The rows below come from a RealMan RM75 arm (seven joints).
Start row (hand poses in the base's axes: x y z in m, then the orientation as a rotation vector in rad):
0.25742 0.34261 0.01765 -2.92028 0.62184 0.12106
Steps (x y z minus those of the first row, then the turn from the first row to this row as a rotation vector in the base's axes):
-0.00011 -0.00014 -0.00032 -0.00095 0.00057 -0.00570
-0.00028 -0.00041 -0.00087 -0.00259 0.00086 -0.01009
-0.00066 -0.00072 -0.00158 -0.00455 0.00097 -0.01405
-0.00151 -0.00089 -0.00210 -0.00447 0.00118 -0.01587
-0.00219 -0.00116 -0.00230 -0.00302 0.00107 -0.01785
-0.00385 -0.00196 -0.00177 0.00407 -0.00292 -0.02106
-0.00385 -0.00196 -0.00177 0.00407 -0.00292 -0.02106
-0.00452 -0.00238 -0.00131 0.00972 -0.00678 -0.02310
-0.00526 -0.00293 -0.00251 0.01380 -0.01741 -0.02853
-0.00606 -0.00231 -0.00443 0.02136 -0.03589 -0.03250
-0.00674 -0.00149 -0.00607 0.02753 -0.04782 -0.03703
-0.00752 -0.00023 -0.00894 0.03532 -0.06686 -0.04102
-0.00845 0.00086 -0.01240 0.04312 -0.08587 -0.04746
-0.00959 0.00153 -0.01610 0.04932 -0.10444 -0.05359
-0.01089 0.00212 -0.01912 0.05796 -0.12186 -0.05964
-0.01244 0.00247 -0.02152 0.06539 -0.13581 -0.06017
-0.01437 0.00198 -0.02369 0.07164 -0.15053 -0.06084
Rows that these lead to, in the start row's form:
0.25731 0.34247 0.01733 -2.91928 0.63044 0.12097
0.25714 0.34220 0.01678 -2.91934 0.63725 0.12043
0.25676 0.34189 0.01607 -2.91983 0.64350 0.11959
0.25591 0.34172 0.01555 -2.91913 0.64616 0.11971
0.25523 0.34145 0.01535 -2.91702 0.64866 0.11972
0.25357 0.34065 0.01588 -2.90859 0.65093 0.11545
0.25357 0.34065 0.01588 -2.90859 0.65093 0.11545
0.25290 0.34023 0.01634 -2.90198 0.65187 0.11113
0.25216 0.33968 0.01514 -2.89478 0.65701 0.09612
0.25136 0.34030 0.01322 -2.88364 0.65790 0.07091
0.25068 0.34112 0.01158 -2.87439 0.66093 0.05487
0.24990 0.34238 0.00871 -2.86262 0.66158 0.02919
0.24897 0.34347 0.00525 -2.84973 0.66564 0.00346
0.24783 0.34414 0.00155 -2.83834 0.66965 -0.02194
0.24653 0.34473 -0.00147 -2.82470 0.67303 -0.04477
0.24498 0.34508 -0.00387 -2.81481 0.66950 -0.06229
0.24305 0.34459 -0.00604 -2.80572 0.66632 -0.08119

